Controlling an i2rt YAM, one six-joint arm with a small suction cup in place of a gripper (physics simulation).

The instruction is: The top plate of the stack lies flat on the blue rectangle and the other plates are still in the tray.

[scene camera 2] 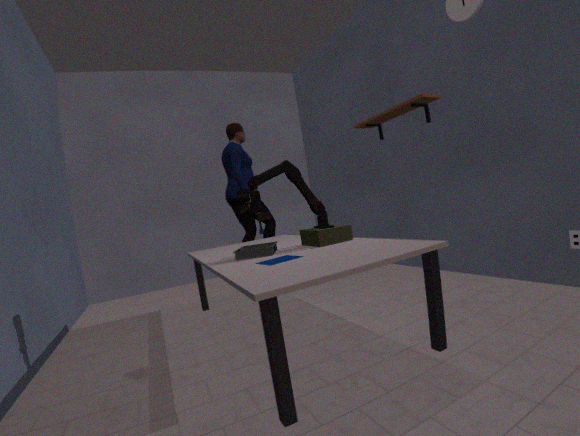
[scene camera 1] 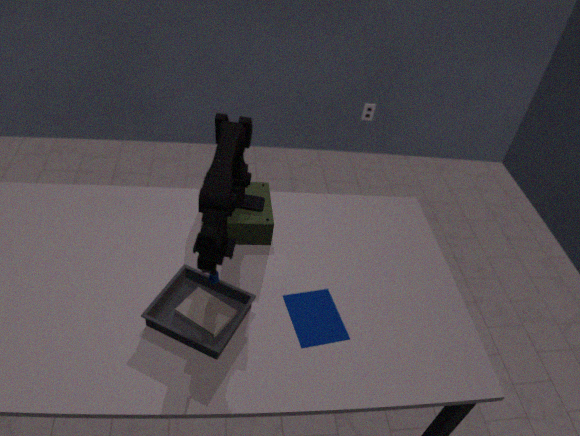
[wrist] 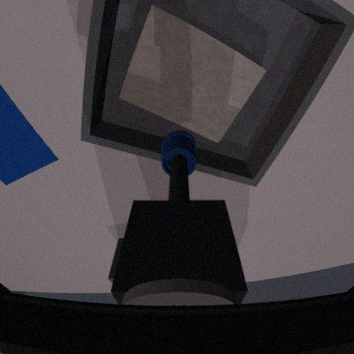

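Pixels of known places: hand, tool point: [scene camera 2: 262,233] [scene camera 1: 213,279] [wrist: 178,146]; arm's base, link origin: [scene camera 2: 323,227].
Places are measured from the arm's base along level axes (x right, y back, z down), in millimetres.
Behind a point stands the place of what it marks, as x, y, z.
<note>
A pale, flat four-sided stack of plates [scene camera 1: 202,311] @[16, -423, 75] [wrist: 192,75] @[9, -423, 75] lies inside the grey tray [scene camera 1: 182,342] @[49, -529, 88] [scene camera 2: 256,251] @[-93, -442, 59] [wrist: 89,100] @[-105, -405, 44], turned relative to the walls. How many plates it holds cannot be told; tray walls hide it in scene camera 2. The blue rectangle [scene camera 1: 316,318] @[-318, -366, 94] [scene camera 2: 280,260] @[-340, -359, 93] [wrist: 20,145] @[-268, -327, 93] lies bare on the table, to the right of the tray in scene camera 1. My gripper [scene camera 1: 214,278] [scene camera 2: 261,231] [wrist: 179,150] @[-7, -384, -27], a small blue suction cup, is open and carries nothing. It hangs above the tray, apart from the plates, and overlaps the arm-side rim in the wrist view.
The arm stands on a green block [scene camera 1: 252,233] @[-80, -101, 40] [scene camera 2: 327,236] @[-135, -31, 43] at the back of the white table [scene camera 1: 380,260] @[-529, -74, 94] [scene camera 2: 350,257] @[-607, -106, 94]. Tray walls rise around the plates. Arm shadows cross the tray. A person [scene camera 2: 237,167] in blue stands behind the table; a wooden shelf [scene camera 2: 397,111] hangs on the wall.
</note>
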